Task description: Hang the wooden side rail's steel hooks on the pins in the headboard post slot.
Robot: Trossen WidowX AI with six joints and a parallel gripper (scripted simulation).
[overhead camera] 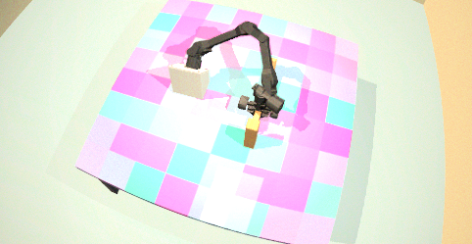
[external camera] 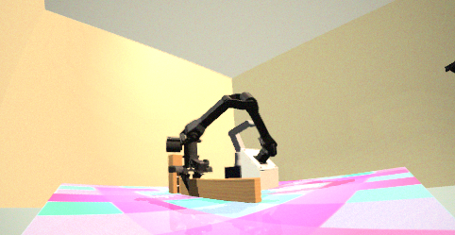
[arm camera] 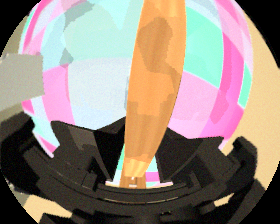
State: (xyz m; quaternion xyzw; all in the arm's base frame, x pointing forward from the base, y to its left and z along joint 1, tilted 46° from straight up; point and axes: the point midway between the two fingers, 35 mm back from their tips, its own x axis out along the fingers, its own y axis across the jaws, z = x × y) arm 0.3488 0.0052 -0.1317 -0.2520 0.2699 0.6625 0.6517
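Right now my gripper tip is 130 mm to the left of the headboard post and 70 mm below it.
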